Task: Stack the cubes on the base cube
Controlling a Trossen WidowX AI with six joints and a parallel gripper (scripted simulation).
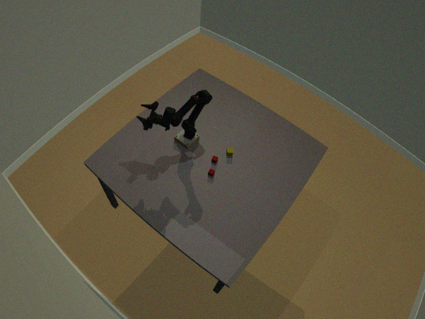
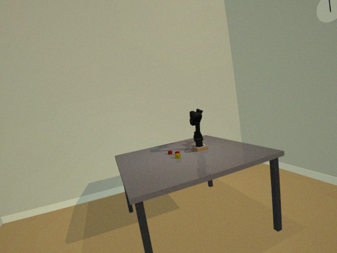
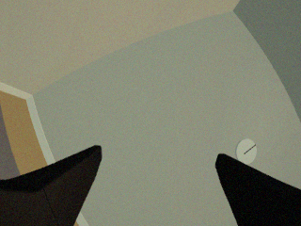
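Right now the yellow base cube is 55 cm ahead of my gripper tip, 33 cm below it and 24 cm to the left of it.
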